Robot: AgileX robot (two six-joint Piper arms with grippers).
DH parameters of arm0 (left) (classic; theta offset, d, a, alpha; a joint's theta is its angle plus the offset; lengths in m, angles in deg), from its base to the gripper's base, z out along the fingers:
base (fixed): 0 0 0 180
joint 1: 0 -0.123 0 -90
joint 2: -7.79 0 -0.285 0
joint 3: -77.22 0 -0.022 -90
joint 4: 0 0.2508 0 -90
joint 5: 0 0 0.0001 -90
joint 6: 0 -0.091 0 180
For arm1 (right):
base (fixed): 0 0 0 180
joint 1: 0 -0.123 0 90
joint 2: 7.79 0 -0.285 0
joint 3: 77.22 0 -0.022 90
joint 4: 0 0.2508 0 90
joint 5: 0 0 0.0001 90
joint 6: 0 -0.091 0 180
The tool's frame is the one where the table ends.
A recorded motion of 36 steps. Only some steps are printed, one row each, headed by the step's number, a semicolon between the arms.
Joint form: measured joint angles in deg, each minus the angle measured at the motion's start. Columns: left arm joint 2, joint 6, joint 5, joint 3, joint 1, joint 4; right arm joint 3, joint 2, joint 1, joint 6, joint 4, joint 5.
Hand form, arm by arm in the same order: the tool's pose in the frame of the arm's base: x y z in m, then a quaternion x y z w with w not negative. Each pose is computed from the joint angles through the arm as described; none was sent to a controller.
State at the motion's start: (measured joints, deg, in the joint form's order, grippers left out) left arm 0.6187 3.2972 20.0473 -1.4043 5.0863 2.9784; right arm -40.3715 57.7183 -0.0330 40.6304 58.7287 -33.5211
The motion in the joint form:
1: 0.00 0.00 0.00 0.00 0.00 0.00; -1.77 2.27 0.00 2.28 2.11 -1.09
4: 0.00 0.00 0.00 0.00 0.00 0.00; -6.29 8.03 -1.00 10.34 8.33 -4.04
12: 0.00 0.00 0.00 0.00 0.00 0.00; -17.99 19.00 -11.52 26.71 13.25 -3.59
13: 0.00 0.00 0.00 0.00 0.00 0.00; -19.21 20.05 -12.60 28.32 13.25 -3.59
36: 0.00 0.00 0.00 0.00 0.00 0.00; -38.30 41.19 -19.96 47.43 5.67 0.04
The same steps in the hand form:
1: 0.0532 -0.0031 0.1740 0.02656 0.79722 -0.02229 0.60269; 0.2089 0.0453 0.3112 -0.02984 0.85182 0.27583 0.44433
4: 0.0532 -0.0031 0.1740 0.02656 0.79722 -0.02229 0.60269; 0.2315 0.0553 0.3180 -0.07285 0.84051 0.30312 0.44312
12: 0.0532 -0.0031 0.1740 0.02656 0.79722 -0.02229 0.60269; 0.2721 0.1090 0.3368 -0.23582 0.79207 0.30696 0.47201
13: 0.0532 -0.0031 0.1740 0.02656 0.79722 -0.02229 0.60269; 0.2753 0.1153 0.3382 -0.25463 0.78553 0.30466 0.47464
36: 0.0532 -0.0031 0.1740 0.02656 0.79722 -0.02229 0.60269; 0.3577 0.1784 0.3103 -0.45742 0.71794 0.19087 0.48878

